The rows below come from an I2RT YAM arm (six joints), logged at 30 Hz.
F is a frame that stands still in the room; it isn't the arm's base.
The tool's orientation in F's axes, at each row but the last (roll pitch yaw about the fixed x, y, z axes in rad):
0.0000, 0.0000, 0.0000
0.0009, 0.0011, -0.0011
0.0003, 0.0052, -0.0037
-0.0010, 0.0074, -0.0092
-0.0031, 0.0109, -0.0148
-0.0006, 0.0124, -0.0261
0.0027, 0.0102, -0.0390
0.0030, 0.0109, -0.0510
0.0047, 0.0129, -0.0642
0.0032, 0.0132, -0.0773
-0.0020, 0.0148, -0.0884
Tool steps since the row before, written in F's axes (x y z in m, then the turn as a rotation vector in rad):
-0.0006, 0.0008, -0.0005, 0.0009, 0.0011, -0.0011
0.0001, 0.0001, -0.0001, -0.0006, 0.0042, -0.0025
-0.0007, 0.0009, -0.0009, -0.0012, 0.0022, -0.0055
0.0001, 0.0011, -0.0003, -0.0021, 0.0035, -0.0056
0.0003, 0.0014, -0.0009, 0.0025, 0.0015, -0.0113
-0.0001, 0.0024, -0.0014, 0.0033, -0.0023, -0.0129
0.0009, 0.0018, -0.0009, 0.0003, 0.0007, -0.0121
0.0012, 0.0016, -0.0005, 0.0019, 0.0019, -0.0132
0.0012, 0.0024, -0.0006, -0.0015, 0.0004, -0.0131
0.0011, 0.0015, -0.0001, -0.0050, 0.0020, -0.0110
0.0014, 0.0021, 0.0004, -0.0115, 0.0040, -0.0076
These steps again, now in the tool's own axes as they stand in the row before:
-0.0006, 0.0008, -0.0005, 0.0009, 0.0011, -0.0011
0.0001, 0.0001, -0.0001, -0.0006, 0.0042, -0.0025
-0.0007, 0.0009, -0.0009, -0.0012, 0.0022, -0.0055
0.0001, 0.0011, -0.0003, -0.0021, 0.0035, -0.0056
0.0003, 0.0014, -0.0009, 0.0026, 0.0016, -0.0113
-0.0001, 0.0024, -0.0014, 0.0035, -0.0022, -0.0129
0.0008, 0.0018, -0.0009, 0.0004, 0.0007, -0.0121
0.0011, 0.0017, -0.0005, 0.0019, 0.0020, -0.0132
0.0011, 0.0025, -0.0006, -0.0014, 0.0002, -0.0131
0.0010, 0.0016, -0.0001, -0.0050, 0.0016, -0.0111
0.0012, 0.0022, 0.0004, -0.0117, 0.0030, -0.0078

